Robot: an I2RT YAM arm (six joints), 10 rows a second.
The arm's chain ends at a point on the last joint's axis. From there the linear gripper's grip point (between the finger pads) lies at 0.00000 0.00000 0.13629 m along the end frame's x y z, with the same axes.
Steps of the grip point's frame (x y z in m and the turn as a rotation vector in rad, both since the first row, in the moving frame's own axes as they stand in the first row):
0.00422, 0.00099, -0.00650, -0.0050, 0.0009, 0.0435
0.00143, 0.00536, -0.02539, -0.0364, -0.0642, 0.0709
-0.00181, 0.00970, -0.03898, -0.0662, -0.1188, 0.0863
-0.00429, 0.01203, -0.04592, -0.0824, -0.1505, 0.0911
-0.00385, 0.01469, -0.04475, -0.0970, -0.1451, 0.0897
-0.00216, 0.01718, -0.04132, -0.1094, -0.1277, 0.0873
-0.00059, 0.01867, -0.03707, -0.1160, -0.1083, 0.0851
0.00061, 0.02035, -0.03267, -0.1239, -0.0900, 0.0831
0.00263, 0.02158, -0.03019, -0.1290, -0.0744, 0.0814
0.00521, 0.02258, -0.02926, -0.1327, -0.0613, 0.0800
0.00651, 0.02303, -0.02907, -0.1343, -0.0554, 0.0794
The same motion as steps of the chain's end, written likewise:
0.00411, 0.00031, -0.00650, -0.0050, 0.0009, 0.0435
0.01034, 0.00072, -0.02502, -0.0364, -0.0642, 0.0709
0.01470, 0.00141, -0.03772, -0.0662, -0.1188, 0.0863
0.01660, 0.00180, -0.04392, -0.0824, -0.1505, 0.0911
0.01639, 0.00244, -0.04268, -0.0970, -0.1451, 0.0897
0.01579, 0.00312, -0.03940, -0.1094, -0.1277, 0.0873
0.01476, 0.00357, -0.03536, -0.1160, -0.1083, 0.0851
0.01351, 0.00406, -0.03108, -0.1239, -0.0900, 0.0831
0.01344, 0.00449, -0.02868, -0.1290, -0.0744, 0.0814
0.01425, 0.00491, -0.02781, -0.1327, -0.0613, 0.0800
0.01475, 0.00511, -0.02764, -0.1343, -0.0554, 0.0794

